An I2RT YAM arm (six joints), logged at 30 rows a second.
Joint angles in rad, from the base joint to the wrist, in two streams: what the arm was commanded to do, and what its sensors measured. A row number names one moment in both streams.
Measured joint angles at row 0: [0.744, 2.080, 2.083, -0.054, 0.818, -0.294]
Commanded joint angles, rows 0 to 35: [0.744, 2.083, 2.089, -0.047, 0.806, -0.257]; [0.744, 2.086, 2.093, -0.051, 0.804, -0.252]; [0.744, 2.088, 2.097, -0.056, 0.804, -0.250]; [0.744, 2.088, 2.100, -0.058, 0.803, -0.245]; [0.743, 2.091, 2.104, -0.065, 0.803, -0.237]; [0.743, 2.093, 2.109, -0.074, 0.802, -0.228]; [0.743, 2.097, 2.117, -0.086, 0.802, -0.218]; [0.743, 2.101, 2.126, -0.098, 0.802, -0.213]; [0.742, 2.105, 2.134, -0.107, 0.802, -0.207]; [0.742, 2.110, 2.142, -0.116, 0.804, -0.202]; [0.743, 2.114, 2.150, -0.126, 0.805, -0.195]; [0.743, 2.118, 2.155, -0.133, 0.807, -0.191]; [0.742, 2.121, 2.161, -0.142, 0.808, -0.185]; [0.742, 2.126, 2.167, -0.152, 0.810, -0.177]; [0.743, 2.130, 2.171, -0.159, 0.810, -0.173]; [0.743, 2.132, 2.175, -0.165, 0.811, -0.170]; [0.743, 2.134, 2.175, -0.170, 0.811, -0.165]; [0.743, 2.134, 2.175, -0.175, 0.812, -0.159]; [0.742, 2.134, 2.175, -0.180, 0.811, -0.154]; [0.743, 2.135, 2.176, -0.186, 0.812, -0.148]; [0.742, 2.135, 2.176, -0.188, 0.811, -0.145]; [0.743, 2.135, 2.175, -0.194, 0.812, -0.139]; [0.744, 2.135, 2.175, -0.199, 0.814, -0.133]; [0.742, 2.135, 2.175, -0.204, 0.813, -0.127]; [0.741, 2.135, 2.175, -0.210, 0.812, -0.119]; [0.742, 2.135, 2.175, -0.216, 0.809, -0.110]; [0.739, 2.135, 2.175, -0.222, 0.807, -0.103]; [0.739, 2.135, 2.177, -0.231, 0.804, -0.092]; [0.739, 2.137, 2.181, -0.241, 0.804, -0.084]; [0.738, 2.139, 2.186, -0.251, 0.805, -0.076]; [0.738, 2.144, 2.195, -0.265, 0.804, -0.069]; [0.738, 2.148, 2.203, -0.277, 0.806, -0.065]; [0.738, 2.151, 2.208, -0.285, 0.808, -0.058]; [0.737, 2.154, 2.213, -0.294, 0.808, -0.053]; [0.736, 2.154, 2.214, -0.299, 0.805, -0.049]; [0.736, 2.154, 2.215, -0.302, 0.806, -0.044]
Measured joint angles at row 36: [0.737, 2.143, 2.207, -0.282, 0.812, -0.069]
